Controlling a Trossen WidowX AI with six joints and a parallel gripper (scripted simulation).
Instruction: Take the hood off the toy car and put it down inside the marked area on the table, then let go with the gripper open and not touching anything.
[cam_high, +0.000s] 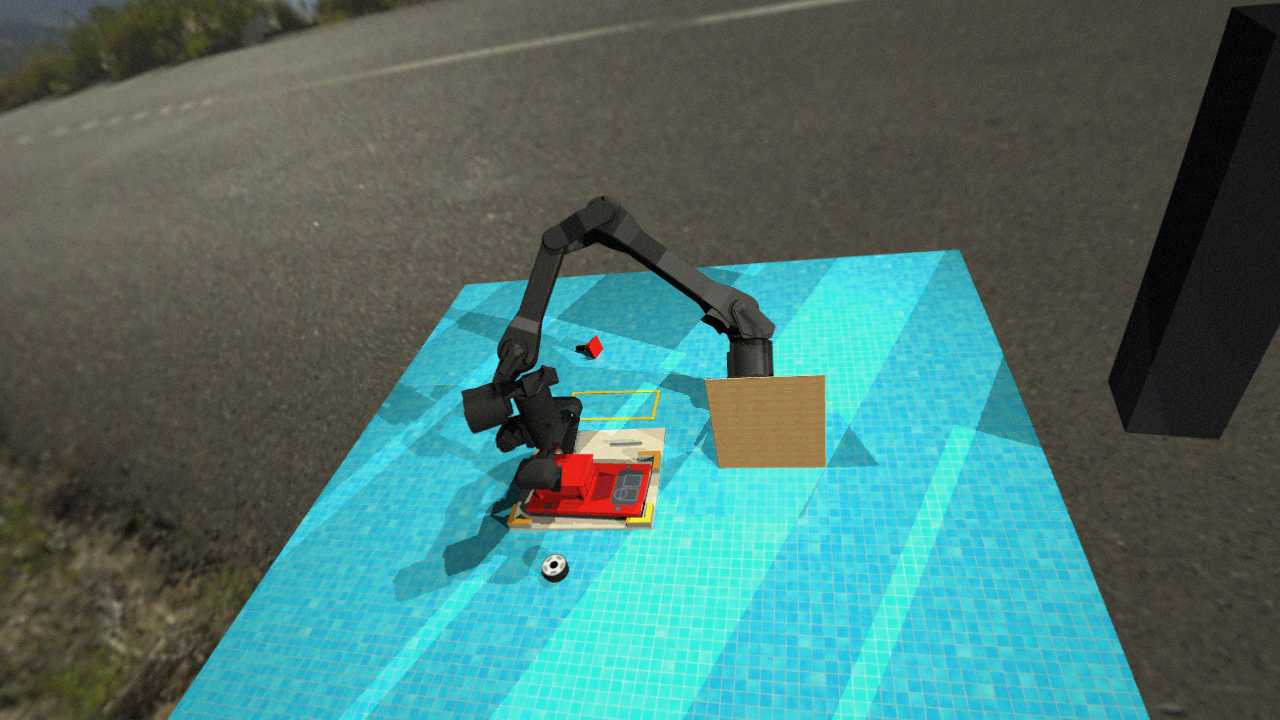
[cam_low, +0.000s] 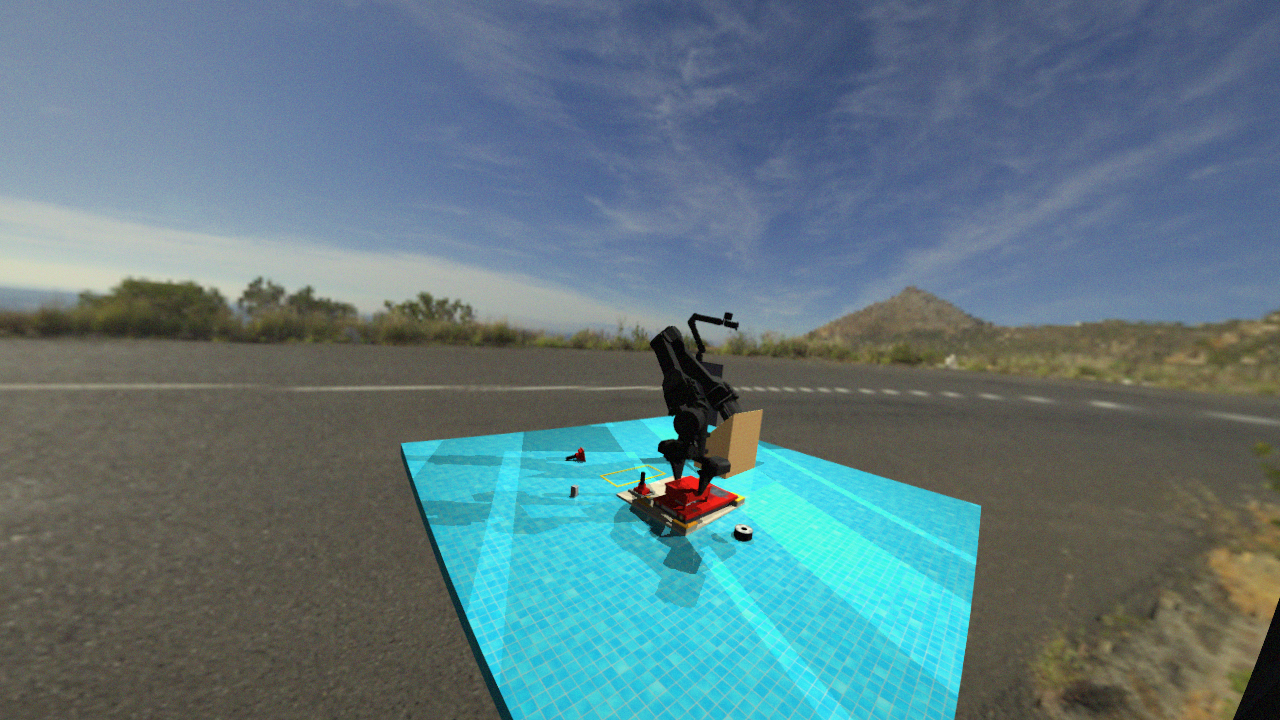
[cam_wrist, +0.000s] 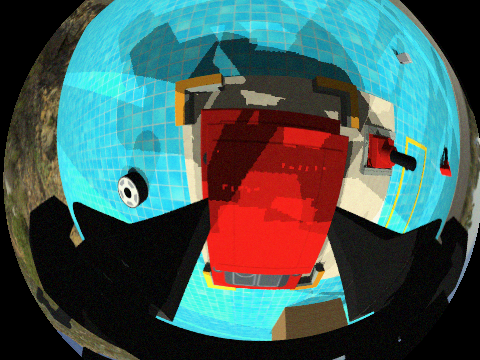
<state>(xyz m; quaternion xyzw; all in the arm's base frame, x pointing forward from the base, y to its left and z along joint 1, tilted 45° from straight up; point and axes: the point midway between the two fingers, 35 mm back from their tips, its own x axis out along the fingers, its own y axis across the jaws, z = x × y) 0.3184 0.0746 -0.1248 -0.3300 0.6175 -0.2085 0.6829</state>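
The grey engine block is 30 mm below my gripper tip and 10 mm to the left of it. Also, from my gripper tip: wheel (150 mm to the left, 40 mm below, 40 mm behind); red hood (right at my gripper tip).
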